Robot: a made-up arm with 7 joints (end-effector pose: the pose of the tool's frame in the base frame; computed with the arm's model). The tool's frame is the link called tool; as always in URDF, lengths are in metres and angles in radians.
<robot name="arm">
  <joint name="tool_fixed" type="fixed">
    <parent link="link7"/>
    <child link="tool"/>
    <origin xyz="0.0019 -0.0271 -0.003"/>
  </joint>
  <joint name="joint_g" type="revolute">
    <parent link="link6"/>
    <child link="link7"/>
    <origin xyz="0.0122 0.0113 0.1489"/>
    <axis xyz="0 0 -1"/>
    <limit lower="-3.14" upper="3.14"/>
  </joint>
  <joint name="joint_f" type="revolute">
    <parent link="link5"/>
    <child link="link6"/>
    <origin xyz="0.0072 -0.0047 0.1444"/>
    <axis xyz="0 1 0"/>
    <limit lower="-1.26" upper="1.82"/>
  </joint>
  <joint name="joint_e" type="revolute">
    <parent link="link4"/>
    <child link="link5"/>
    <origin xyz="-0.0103 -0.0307 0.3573"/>
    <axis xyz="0 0 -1"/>
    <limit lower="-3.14" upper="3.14"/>
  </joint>
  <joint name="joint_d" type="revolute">
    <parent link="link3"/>
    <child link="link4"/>
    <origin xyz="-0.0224 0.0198 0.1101"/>
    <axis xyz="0 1 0"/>
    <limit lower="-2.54" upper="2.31"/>
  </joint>
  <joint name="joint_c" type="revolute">
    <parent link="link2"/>
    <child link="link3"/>
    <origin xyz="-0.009 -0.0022 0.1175"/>
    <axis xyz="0 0 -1"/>
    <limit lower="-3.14" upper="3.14"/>
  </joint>
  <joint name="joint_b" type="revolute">
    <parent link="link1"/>
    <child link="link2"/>
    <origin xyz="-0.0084 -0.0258 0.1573"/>
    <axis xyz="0 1 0"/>
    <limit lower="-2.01" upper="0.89"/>
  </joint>
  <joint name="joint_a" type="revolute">
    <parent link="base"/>
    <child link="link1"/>
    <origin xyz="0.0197 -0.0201 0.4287"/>
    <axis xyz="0 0 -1"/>
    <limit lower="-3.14" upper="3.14"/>
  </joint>
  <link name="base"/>
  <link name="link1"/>
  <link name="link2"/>
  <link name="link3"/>
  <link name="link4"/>
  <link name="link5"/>
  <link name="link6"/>
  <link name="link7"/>
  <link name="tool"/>
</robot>
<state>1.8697 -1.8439 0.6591 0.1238 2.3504 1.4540 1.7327</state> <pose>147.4 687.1 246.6 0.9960 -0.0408 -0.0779 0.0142</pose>
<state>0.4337 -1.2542 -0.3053 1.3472 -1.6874 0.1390 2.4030</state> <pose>-114.6 216.4 1246.9 -0.2168 0.0047 -0.4924 0.8429</pose>
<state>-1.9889 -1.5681 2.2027 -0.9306 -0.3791 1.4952 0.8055</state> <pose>65.4 -715.9 816.2 0.2607 0.6539 -0.0781 0.7059</pose>
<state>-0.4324 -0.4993 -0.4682 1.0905 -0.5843 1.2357 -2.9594</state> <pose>33.5 300.5 1114.4 -0.6209 -0.5203 -0.4619 0.3612</pose>
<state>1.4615 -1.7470 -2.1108 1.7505 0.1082 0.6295 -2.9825</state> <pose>467.3 5.4 279.6 0.5438 0.5377 0.0107 0.6443</pose>
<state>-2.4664 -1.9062 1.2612 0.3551 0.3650 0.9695 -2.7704</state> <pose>766.8 -207.3 401.1 -0.6858 0.2703 -0.3539 0.5756</pose>
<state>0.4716 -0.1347 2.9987 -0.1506 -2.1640 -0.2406 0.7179</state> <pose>-9.7 11.2 1455.3 -0.0476 -0.1142 -0.8410 0.5267</pose>
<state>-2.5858 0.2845 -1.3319 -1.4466 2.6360 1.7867 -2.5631</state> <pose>277.2 431.5 746.5 -0.7461 -0.6566 0.0280 0.1071</pose>
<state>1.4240 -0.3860 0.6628 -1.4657 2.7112 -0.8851 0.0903</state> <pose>320.4 604.4 745.9 -0.1505 0.4095 0.4331 0.7887</pose>
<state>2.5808 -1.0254 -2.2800 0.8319 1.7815 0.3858 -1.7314</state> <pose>788.6 30.7 754.9 -0.1411 0.5997 -0.3809 0.6894</pose>
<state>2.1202 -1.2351 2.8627 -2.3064 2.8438 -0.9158 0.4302</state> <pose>-47.8 -280.0 1024.4 0.0626 0.0687 -0.9125 0.3983</pose>
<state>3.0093 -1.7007 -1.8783 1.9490 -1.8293 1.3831 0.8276</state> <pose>105.5 -408.1 293.0 0.4973 0.8672 0.0242 0.0038</pose>
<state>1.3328 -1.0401 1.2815 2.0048 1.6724 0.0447 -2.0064</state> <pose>-529.3 -234.8 640.7 0.6855 -0.2051 -0.3679 0.5939</pose>
